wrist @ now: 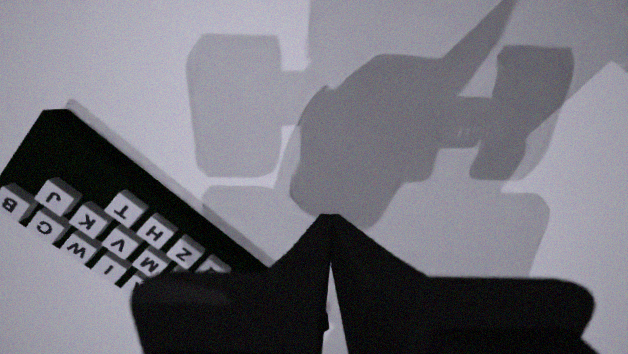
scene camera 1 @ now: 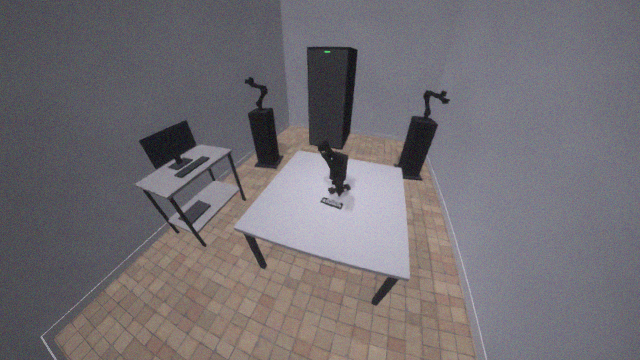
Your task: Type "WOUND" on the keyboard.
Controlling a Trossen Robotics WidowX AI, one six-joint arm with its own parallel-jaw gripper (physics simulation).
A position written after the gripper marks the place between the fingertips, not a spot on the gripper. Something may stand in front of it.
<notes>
In view: the gripper [wrist: 329, 223] and a black keyboard [wrist: 68, 177].
</notes>
